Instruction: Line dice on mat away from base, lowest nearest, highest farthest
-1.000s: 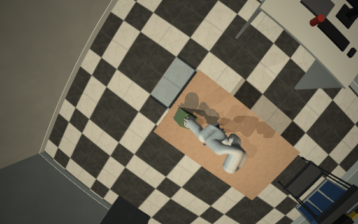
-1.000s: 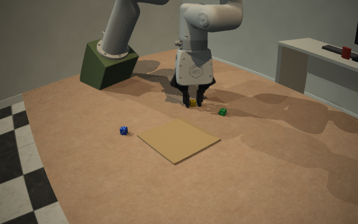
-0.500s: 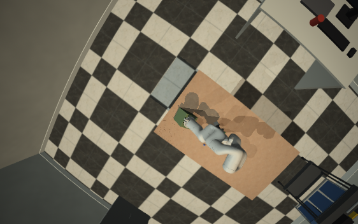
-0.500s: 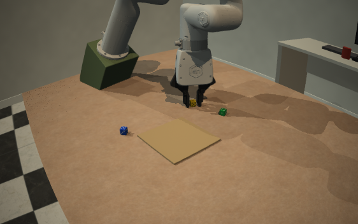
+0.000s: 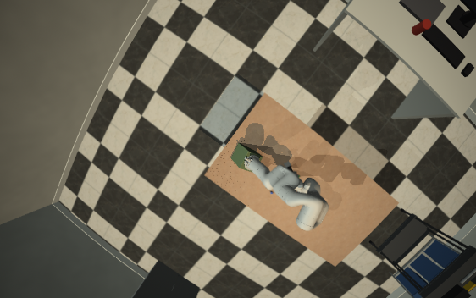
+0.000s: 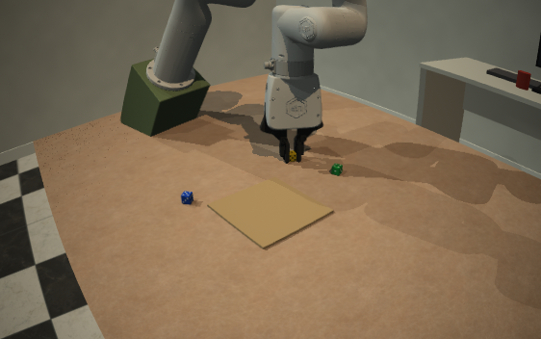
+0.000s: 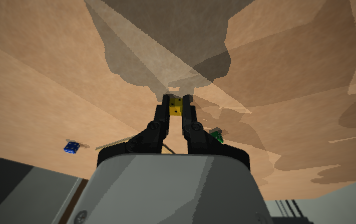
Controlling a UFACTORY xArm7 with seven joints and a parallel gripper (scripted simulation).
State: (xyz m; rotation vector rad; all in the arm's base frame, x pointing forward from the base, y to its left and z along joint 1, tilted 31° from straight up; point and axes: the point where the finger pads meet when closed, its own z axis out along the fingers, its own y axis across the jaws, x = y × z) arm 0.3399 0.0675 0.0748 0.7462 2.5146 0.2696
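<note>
The yellow die is 10 mm below my hand. Round my hand: tan mat (150 mm to the right, 100 mm ahead, 20 mm below); then blue die (230 mm to the right, 10 mm below, 10 mm behind); then green die (90 mm ahead, 20 mm to the left, 10 mm below).
</note>
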